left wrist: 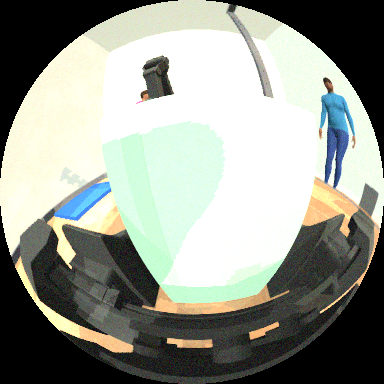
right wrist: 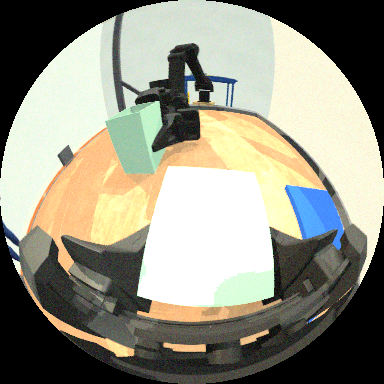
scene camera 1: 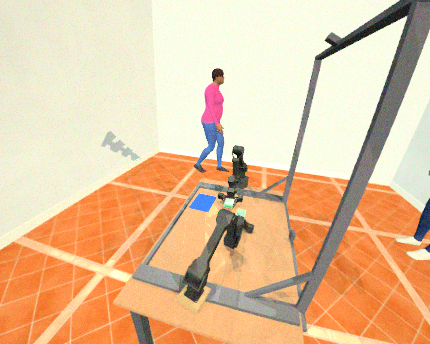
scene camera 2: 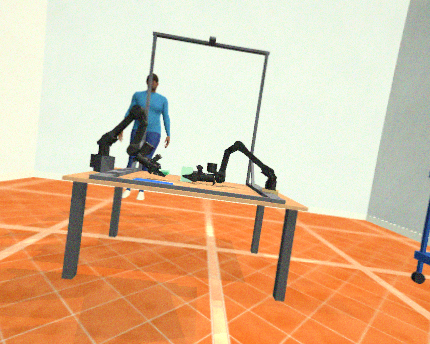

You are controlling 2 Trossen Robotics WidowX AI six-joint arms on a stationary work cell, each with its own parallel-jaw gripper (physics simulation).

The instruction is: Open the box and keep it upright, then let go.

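Places are measured from the left arm's base along level axes (x left, y up, z ahead), in metres.
Pixels of known places: left gripper, fingertip midpoint: [right wrist: 134, 151] [scene camera 2: 182, 175]; right gripper, fingertip midpoint: [right wrist: 205, 219] [scene camera 1: 228, 207] [scene camera 2: 165, 176]; left arm's base, link origin: [right wrist: 203, 101] [scene camera 1: 194, 292] [scene camera 2: 270, 189]; right arm's base, link origin: [scene camera 1: 241, 176] [scene camera 2: 103, 155].
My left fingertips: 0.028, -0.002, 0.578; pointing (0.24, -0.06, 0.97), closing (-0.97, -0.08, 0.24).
Observation:
For each thing: its top centre in the pictures, then the offset to it from my left fingertips, as dx, dy, dz. Level surfaces: height alone.
- pale green box, top centre: [left wrist: 207, 116] [right wrist: 133, 107] [scene camera 1: 241, 212] [scene camera 2: 187, 166] -0.006, +0.064, -0.025
- pale green lid, top centre: [right wrist: 213, 219] [scene camera 2: 162, 169] [scene camera 1: 229, 201] +0.127, +0.034, +0.091
- flat blue mat, top centre: [right wrist: 331, 238] [left wrist: 87, 194] [scene camera 2: 152, 181] [scene camera 1: 203, 201] +0.328, -0.026, +0.056
- wooden table, surface height: dy -0.035
The pale green box [scene camera 1: 241, 213] [scene camera 2: 187, 172] [left wrist: 170, 200] [right wrist: 131, 146] stands upright with its top open. My left gripper [scene camera 1: 241, 218] [scene camera 2: 188, 177] [left wrist: 209, 208] is shut on the box's sides, low at the table. The pale green lid [scene camera 1: 229, 203] [scene camera 2: 165, 172] [right wrist: 207, 225] is off the box and apart from it. My right gripper [scene camera 1: 230, 200] [scene camera 2: 162, 173] [right wrist: 205, 219] is shut on the lid and holds it low near the table, between the box and the right arm's base. Whether the lid touches the table cannot be told. The box hides what lies behind it in the left wrist view.
A flat blue mat [scene camera 1: 202, 202] [scene camera 2: 153, 181] [left wrist: 82, 201] [right wrist: 316, 212] lies on the wooden table [scene camera 1: 190, 240] beside the lid. A dark frame [scene camera 1: 350, 150] [scene camera 2: 258, 110] rises over the table's far side in scene camera 2. People stand away from the table.

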